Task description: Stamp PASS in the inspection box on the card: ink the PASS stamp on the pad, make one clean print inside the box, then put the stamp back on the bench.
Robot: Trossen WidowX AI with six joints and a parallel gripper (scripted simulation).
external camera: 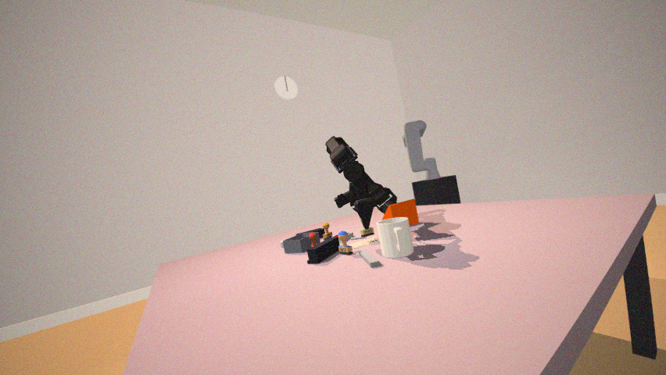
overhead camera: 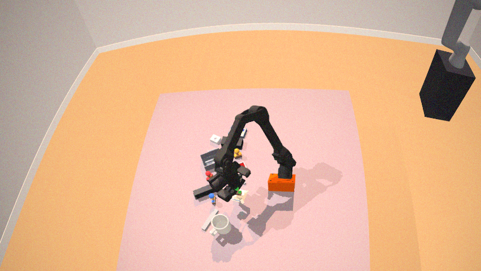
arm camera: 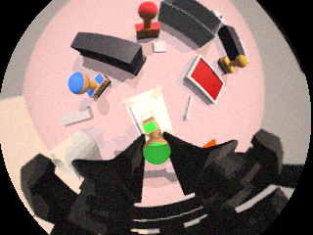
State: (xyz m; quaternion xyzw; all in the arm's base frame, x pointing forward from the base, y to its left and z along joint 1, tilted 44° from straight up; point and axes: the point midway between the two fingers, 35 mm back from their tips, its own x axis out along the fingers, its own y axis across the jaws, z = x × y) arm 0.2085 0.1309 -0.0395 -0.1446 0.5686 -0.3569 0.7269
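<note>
My gripper tip is now 50 mm above the cream card and 10 mm short of it. From my gripper tip the other things lie so: blue-knobbed stamp 110 mm ahead, 50 mm to the left, 20 mm below; then green-knobbed stamp right at my gripper tip; then red ink pad 140 mm to the right, 40 mm below, 40 mm ahead.
</note>
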